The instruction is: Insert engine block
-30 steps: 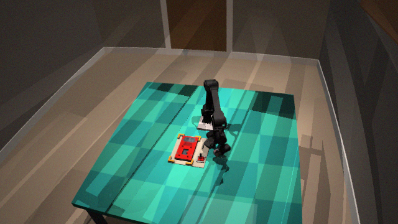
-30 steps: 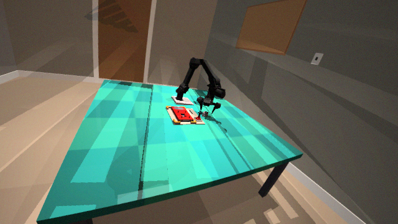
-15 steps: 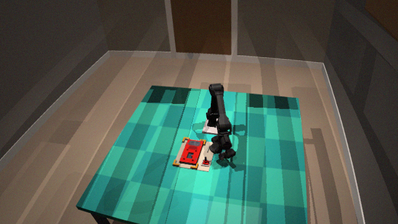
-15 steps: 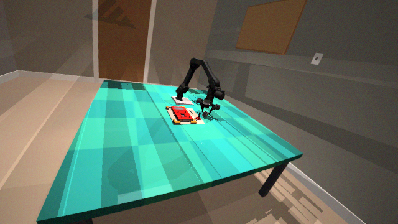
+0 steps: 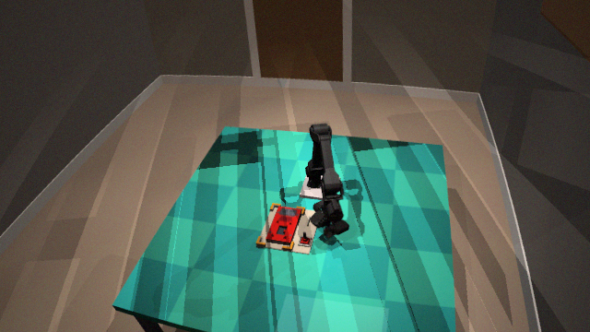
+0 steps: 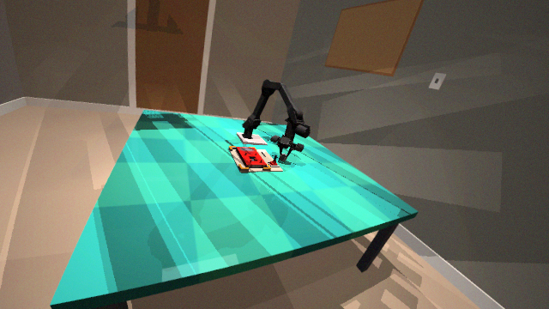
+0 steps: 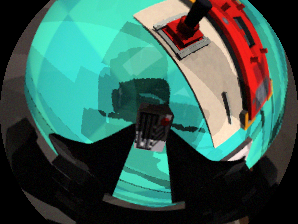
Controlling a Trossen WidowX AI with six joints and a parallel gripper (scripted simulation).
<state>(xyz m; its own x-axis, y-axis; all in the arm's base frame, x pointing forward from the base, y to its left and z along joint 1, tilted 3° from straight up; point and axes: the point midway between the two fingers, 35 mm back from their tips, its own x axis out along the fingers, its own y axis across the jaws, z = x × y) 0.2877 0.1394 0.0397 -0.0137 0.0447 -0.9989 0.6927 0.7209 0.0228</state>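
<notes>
The beige base plate is 190 mm to the right of my gripper tip, 20 mm ahead of it and 10 mm below it. The rest, counted from my gripper tip: engine block (10 mm below).
</notes>
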